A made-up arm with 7 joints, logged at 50 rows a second.
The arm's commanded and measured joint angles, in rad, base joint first. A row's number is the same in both.
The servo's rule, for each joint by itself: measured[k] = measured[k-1] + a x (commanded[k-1-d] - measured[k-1]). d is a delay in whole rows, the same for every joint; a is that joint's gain. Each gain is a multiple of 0.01, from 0.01 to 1. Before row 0 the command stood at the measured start. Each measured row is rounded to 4 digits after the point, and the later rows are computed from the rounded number. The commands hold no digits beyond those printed.
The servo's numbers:
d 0
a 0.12 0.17 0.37 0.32 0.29 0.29 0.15
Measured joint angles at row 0:
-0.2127, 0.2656, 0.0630, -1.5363, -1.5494, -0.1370, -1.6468
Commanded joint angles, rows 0 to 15:
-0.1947, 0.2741, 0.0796, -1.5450, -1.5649, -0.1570, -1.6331
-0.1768, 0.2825, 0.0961, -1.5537, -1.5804, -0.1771, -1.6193
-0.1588, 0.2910, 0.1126, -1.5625, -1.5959, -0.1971, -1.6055
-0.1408, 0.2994, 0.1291, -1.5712, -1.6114, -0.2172, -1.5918
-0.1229, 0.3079, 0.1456, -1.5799, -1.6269, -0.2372, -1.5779
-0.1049, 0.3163, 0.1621, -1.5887, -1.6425, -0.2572, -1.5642
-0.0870, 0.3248, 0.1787, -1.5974, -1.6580, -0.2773, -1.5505
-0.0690, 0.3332, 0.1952, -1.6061, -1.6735, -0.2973, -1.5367
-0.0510, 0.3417, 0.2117, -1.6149, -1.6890, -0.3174, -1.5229
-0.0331, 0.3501, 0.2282, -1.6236, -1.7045, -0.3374, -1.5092
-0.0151, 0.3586, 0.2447, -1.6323, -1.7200, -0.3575, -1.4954
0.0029, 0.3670, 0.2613, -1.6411, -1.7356, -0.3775, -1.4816
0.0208, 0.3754, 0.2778, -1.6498, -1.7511, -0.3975, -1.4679
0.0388, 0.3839, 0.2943, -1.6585, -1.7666, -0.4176, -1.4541
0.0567, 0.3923, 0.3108, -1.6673, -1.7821, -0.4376, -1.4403
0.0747, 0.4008, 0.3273, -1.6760, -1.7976, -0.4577, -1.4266
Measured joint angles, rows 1 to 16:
-0.2105, 0.2670, 0.0691, -1.5391, -1.5539, -0.1428, -1.6447
-0.2065, 0.2696, 0.0791, -1.5438, -1.5616, -0.1527, -1.6409
-0.2008, 0.2732, 0.0915, -1.5498, -1.5715, -0.1656, -1.6356
-0.1936, 0.2777, 0.1054, -1.5566, -1.5831, -0.1806, -1.6290
-0.1851, 0.2828, 0.1203, -1.5641, -1.5958, -0.1970, -1.6213
-0.1755, 0.2885, 0.1358, -1.5720, -1.6093, -0.2145, -1.6127
-0.1649, 0.2947, 0.1517, -1.5801, -1.6234, -0.2327, -1.6034
-0.1534, 0.3012, 0.1678, -1.5884, -1.6379, -0.2514, -1.5934
-0.1411, 0.3081, 0.1840, -1.5969, -1.6527, -0.2705, -1.5828
-0.1281, 0.3152, 0.2004, -1.6054, -1.6677, -0.2899, -1.5718
-0.1145, 0.3226, 0.2168, -1.6140, -1.6829, -0.3095, -1.5603
-0.1004, 0.3301, 0.2333, -1.6227, -1.6982, -0.3292, -1.5485
-0.0859, 0.3378, 0.2498, -1.6314, -1.7135, -0.3490, -1.5364
-0.0709, 0.3456, 0.2663, -1.6401, -1.7289, -0.3689, -1.5241
-0.0556, 0.3535, 0.2828, -1.6488, -1.7443, -0.3888, -1.5115
-0.0400, 0.3615, 0.2993, -1.6575, -1.7598, -0.4088, -1.4988

